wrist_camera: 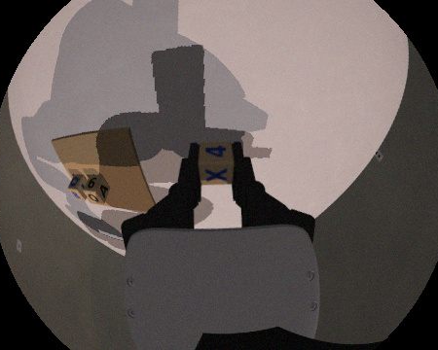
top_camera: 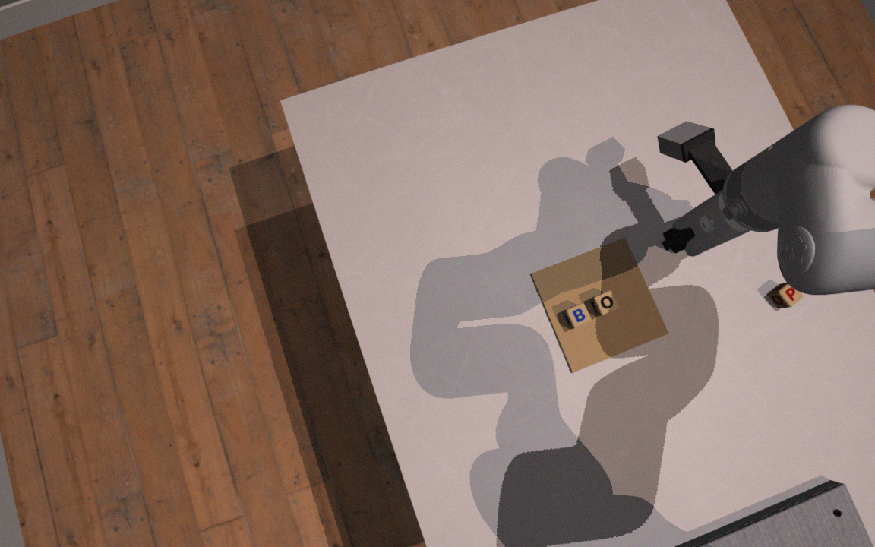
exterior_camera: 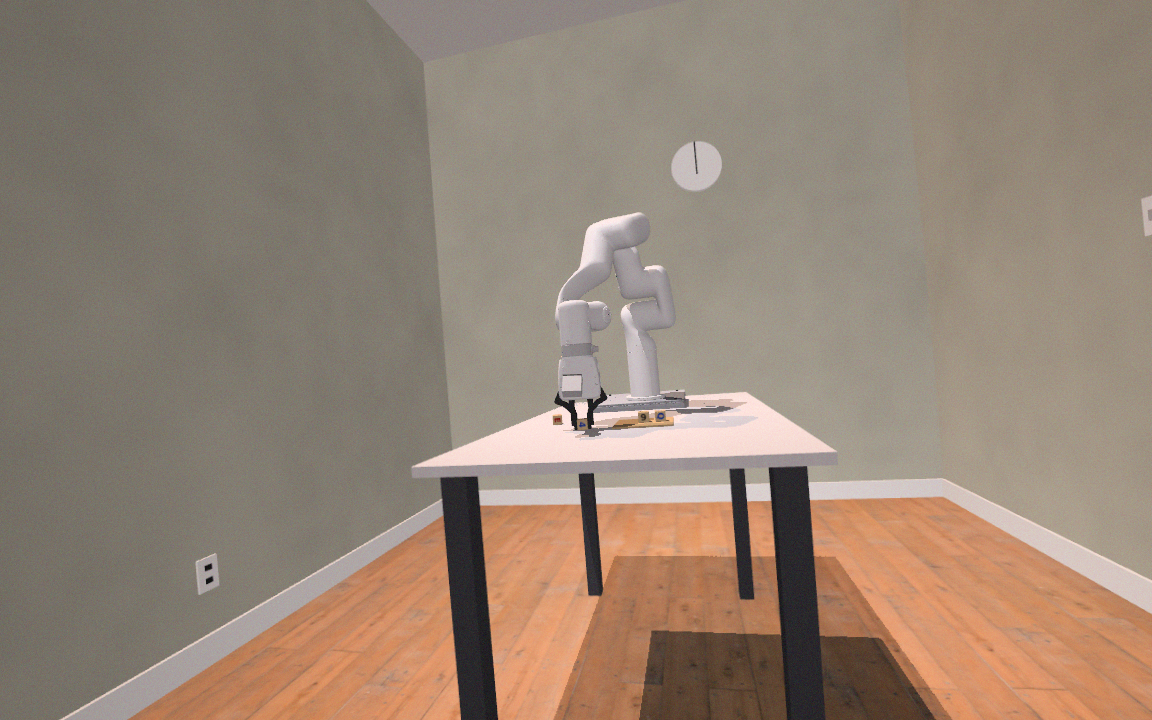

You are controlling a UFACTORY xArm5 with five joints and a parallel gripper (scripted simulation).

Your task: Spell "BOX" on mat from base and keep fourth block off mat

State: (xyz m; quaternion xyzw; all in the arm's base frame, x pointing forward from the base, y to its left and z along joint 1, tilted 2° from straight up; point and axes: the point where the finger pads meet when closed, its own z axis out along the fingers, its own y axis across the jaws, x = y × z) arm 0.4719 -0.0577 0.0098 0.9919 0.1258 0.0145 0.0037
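My hand is 14 cm to the right of the tan mat, 6 cm past it and 2 cm above it.
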